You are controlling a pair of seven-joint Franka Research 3 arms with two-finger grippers.
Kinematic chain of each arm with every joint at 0, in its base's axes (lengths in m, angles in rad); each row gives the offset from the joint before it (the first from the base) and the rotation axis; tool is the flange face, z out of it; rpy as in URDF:
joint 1: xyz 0 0 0.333 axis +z
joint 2: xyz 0 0 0 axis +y
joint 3: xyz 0 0 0.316 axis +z
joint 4: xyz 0.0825 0 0 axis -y
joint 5: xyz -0.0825 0 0.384 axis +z
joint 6: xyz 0 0 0 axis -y
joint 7: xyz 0.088 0 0 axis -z
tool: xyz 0 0 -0.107 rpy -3.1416 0 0
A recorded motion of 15 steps. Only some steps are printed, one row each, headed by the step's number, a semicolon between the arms.
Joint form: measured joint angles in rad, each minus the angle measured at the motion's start. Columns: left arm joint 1, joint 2, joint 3, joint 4, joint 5, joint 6, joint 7; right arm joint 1, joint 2, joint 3, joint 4, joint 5, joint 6, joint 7.
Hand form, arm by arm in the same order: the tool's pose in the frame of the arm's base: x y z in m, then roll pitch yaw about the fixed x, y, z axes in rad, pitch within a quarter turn. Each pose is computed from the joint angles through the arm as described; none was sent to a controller.
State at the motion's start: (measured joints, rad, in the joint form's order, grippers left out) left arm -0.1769 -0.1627 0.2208 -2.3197 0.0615 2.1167 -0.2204; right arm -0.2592 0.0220 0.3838 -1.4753 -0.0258 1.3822 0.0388
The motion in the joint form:
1: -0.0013 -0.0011 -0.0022 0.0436 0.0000 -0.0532 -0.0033; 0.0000 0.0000 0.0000 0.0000 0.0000 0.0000 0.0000
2: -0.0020 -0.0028 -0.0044 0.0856 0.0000 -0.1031 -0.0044; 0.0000 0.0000 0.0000 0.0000 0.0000 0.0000 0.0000
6: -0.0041 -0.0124 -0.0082 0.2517 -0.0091 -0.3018 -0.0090; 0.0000 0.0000 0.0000 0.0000 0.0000 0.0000 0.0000
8: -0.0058 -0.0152 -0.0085 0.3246 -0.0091 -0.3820 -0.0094; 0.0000 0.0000 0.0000 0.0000 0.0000 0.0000 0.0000
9: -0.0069 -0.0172 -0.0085 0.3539 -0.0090 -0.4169 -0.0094; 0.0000 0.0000 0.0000 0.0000 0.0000 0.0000 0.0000
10: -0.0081 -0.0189 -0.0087 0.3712 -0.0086 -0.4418 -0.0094; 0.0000 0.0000 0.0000 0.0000 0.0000 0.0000 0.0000
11: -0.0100 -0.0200 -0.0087 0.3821 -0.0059 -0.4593 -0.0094; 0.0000 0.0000 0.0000 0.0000 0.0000 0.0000 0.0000
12: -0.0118 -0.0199 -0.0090 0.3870 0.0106 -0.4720 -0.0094; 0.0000 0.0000 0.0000 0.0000 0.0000 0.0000 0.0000
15: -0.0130 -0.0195 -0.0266 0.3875 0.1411 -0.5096 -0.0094; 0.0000 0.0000 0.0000 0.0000 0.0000 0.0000 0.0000
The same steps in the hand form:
1: 0.4839 0.0244 0.4179 -3.1132 0.0472 0.2305; 0.5375 0.0615 0.6421 3.1196 0.1127 0.0815
2: 0.4880 0.0241 0.4338 -3.1104 0.0529 0.2312; 0.5375 0.0615 0.6421 3.1196 0.1127 0.0815
6: 0.4961 0.0246 0.4996 -3.1104 0.0766 0.2428; 0.5375 0.0615 0.6421 3.1196 0.1127 0.0815
8: 0.4970 0.0252 0.5289 -3.1087 0.0809 0.2451; 0.5375 0.0615 0.6421 3.1196 0.1127 0.0815
9: 0.4962 0.0253 0.5410 -3.1078 0.0844 0.2456; 0.5375 0.0615 0.6421 3.1196 0.1127 0.0815
10: 0.4950 0.0251 0.5480 -3.1062 0.0902 0.2453; 0.5375 0.0615 0.6421 3.1196 0.1127 0.0815
11: 0.4940 0.0247 0.5523 -3.1024 0.0950 0.2439; 0.5375 0.0615 0.6421 3.1196 0.1127 0.0815
12: 0.4931 0.0254 0.5536 -3.0846 0.0989 0.2410; 0.5375 0.0615 0.6421 3.1196 0.1127 0.0815
15: 0.4894 0.0291 0.5526 -2.9468 0.1052 0.2165; 0.5375 0.0615 0.6421 3.1196 0.1127 0.0815

